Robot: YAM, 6 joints.
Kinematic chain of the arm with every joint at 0, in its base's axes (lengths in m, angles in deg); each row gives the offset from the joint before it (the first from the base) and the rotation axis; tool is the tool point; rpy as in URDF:
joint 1: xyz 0 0 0.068 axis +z
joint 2: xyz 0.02 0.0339 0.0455 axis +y
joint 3: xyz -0.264 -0.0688 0 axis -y
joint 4: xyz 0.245 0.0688 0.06 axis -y
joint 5: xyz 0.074 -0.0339 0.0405 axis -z
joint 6: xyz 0.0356 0 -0.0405 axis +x
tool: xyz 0 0 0 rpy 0 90 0
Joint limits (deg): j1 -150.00..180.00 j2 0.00..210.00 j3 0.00..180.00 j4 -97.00..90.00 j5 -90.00..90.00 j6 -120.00..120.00
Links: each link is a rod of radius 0.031 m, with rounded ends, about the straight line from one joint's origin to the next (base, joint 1, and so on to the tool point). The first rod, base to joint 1, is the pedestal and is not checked.
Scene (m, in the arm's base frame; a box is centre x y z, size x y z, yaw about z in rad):
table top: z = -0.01
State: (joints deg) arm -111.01 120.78 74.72 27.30 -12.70 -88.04
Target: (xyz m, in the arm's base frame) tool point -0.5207 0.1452 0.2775
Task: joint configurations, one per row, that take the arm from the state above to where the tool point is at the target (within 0.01 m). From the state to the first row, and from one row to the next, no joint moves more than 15 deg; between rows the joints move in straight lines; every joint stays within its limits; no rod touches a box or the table.
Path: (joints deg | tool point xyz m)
1: -100.35 107.36 80.22 30.75 -12.09 -88.04 | -0.0740 -0.4467 0.3140
2: -89.70 93.94 85.72 34.20 -11.48 -88.04 | 0.0091 -0.3870 0.4489
3: -79.04 80.52 91.21 37.66 -10.87 -88.04 | 0.0595 -0.2722 0.5597
4: -68.39 67.10 96.71 41.11 -10.25 -88.04 | 0.0562 -0.1247 0.6328
5: -57.73 53.68 102.21 44.56 -9.64 -88.04 | -0.0083 0.0243 0.6585
6: -47.08 40.26 107.71 48.01 -9.03 -88.04 | -0.1252 0.1428 0.6319
7: -36.42 26.84 113.21 51.47 -8.42 -88.04 | -0.2712 0.2066 0.5543
8: -25.76 13.42 118.70 54.92 -7.81 -88.04 | -0.4140 0.2052 0.4323
9: -15.11 0.00 124.20 58.37 -7.20 -88.04 | -0.5207 0.1452 0.2775

